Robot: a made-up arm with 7 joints.
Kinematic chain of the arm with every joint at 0, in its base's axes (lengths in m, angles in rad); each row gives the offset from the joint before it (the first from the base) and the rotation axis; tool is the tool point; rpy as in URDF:
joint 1: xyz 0 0 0.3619 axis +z
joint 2: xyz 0 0 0 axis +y
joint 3: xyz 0 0 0.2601 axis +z
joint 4: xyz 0.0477 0 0 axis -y
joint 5: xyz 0.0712 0 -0.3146 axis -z
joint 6: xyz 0 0 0 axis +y
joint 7: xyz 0.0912 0 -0.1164 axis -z
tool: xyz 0 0 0 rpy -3.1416 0 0
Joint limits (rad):
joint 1: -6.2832..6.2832
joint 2: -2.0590..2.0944
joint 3: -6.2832..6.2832
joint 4: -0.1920..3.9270
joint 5: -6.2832..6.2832
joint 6: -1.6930..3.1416
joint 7: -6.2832..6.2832
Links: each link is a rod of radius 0.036 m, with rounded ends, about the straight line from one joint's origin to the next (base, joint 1, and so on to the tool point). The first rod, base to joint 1, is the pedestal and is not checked.
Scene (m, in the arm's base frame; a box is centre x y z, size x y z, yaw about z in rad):
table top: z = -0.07
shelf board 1: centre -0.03 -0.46 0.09 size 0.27 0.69 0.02 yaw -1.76
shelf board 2: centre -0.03 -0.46 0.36 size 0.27 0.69 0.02 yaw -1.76
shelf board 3: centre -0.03 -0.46 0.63 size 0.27 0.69 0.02 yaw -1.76
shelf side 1: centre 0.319 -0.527 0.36 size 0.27 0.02 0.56 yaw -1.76
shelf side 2: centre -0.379 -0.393 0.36 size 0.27 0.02 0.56 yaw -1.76
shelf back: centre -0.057 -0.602 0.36 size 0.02 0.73 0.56 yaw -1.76
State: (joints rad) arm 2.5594 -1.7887 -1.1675 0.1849 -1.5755 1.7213 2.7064
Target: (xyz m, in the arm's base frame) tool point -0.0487 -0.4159 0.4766
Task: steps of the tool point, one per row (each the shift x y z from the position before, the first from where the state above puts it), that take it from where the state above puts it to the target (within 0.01 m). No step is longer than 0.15 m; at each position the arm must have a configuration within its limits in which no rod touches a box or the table.
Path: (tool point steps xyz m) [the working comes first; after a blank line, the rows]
Joints at the target: 1.0698 -0.2689 -2.3233 1.0974 -1.7441 2.4036 2.7064
Straight joint move there: touches shelf board 2.

1: 0.0750 -0.0395 -0.0721
2: 0.0664 -0.0880 -0.0449
3: 0.0312 -0.1183 -0.0070
4: -0.0162 -0.1171 0.0325
5: -0.0566 -0.0837 0.0641
6: -0.0736 -0.0301 0.0809
7: -0.0620 0.0242 0.0810
8: -0.0062 -0.0726 -0.0003
9: -0.0126 -0.0724 0.0000
10: -0.0222 -0.0691 0.0003

